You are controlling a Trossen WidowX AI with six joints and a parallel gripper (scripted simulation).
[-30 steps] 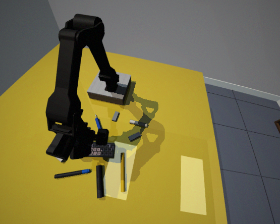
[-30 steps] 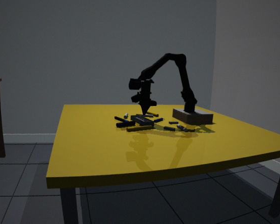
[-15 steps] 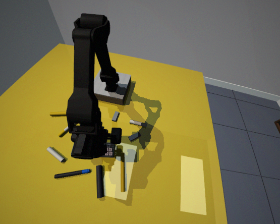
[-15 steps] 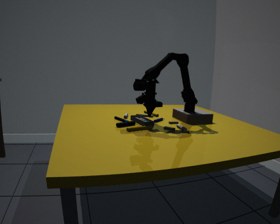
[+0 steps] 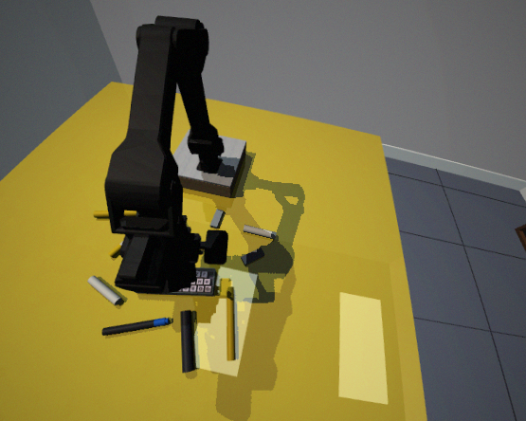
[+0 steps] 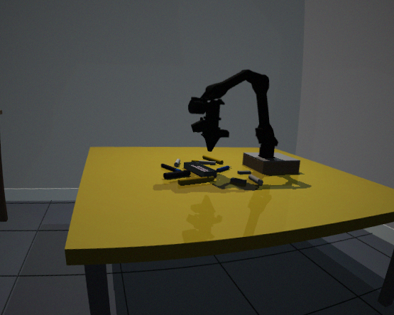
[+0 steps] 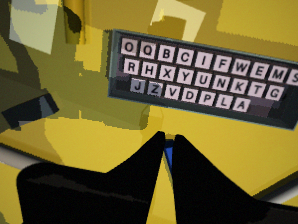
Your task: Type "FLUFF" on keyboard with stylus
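Now: the dark blue stylus 120 mm behind my gripper tip, 90 mm below it and 70 mm to the right of it. Also, from my gripper tip: grey block: 170 mm behind, 90 mm below, 10 mm to the left; yellow stick: 120 mm to the left, 90 mm below, 90 mm ahead; black cylinder: 150 mm ahead, 90 mm below, 40 mm to the left.
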